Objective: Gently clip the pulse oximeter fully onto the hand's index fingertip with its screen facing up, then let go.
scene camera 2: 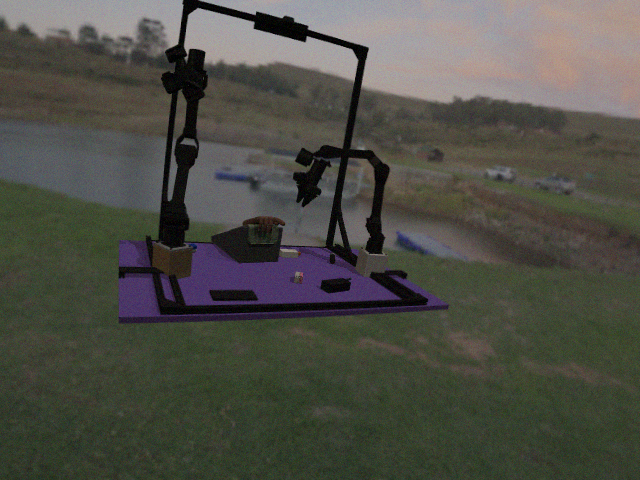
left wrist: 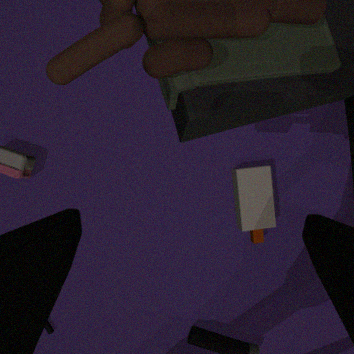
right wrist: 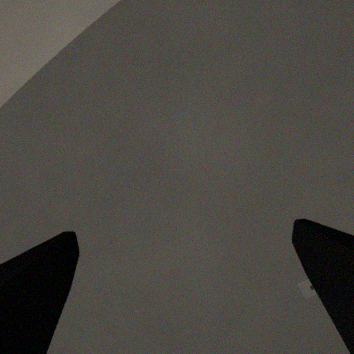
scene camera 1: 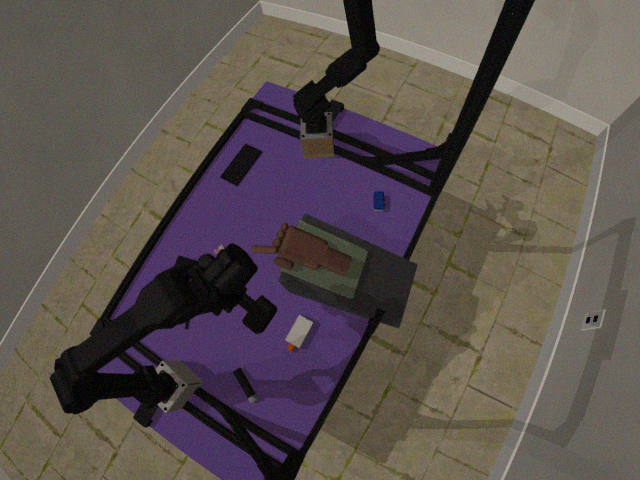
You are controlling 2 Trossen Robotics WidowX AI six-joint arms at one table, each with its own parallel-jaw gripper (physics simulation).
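Seen in the pictures: left gripper, fingertip midpoint: (scene camera 2: 299, 204) (left wrist: 194, 223) (scene camera 1: 250, 289); right gripper, fingertip midpoint: (scene camera 2: 177, 67) (right wrist: 186, 236); left arm's base at its link origin: (scene camera 2: 373, 251) (scene camera 1: 163, 386); right arm's base at its link origin: (scene camera 2: 173, 244) (scene camera 1: 316, 124).
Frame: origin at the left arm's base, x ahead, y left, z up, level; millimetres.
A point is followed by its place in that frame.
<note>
The pulse oximeter, small, white and pink (scene camera 1: 219, 250) @(z -74, x 383, y 153 mm) (scene camera 2: 298, 277) @(z -79, x 389, y 165 mm) (left wrist: 14, 161) @(z -74, x 380, y 123 mm), lies on the purple table, partly cut off at the left edge of the left wrist view. The brown hand (scene camera 1: 305, 248) @(z 83, x 509, y -104 mm) (scene camera 2: 264, 222) @(z 82, x 509, y -24 mm) rests on a raised support; its index finger (scene camera 1: 264, 249) (left wrist: 92, 52) sticks out past the edge and is bare. My left gripper (scene camera 2: 305, 200) @(z 161, x 352, y -85 mm) (left wrist: 194, 223) @(z 161, x 352, y -85 mm) is open and empty, high above the table; its fingertips are hard to make out in scene camera 1. My right gripper (scene camera 2: 184, 77) @(z 596, x 908, y 233 mm) (right wrist: 186, 236) @(z 596, x 908, y 233 mm) is open and empty, raised high, facing a grey wall.
A dark wedge stand (scene camera 1: 387, 279) @(z -52, x 591, y -302 mm) (scene camera 2: 253, 251) @(z -53, x 533, y -50 mm) carries the hand on a green pad (left wrist: 290, 55) @(z 21, x 482, y -186 mm). A white box with an orange tab (scene camera 1: 299, 331) @(z -77, x 339, y -187 mm) (left wrist: 255, 197) @(z -77, x 340, y -185 mm), a black cylinder (scene camera 1: 244, 383) @(z -80, x 132, y -151 mm), a blue object (scene camera 1: 378, 200) @(z -73, x 785, y -148 mm), a flat black pad (scene camera 1: 241, 164) @(z -97, x 655, y 308 mm) and a black box (scene camera 2: 336, 284) @(z -73, x 260, y 239 mm) also lie about.
</note>
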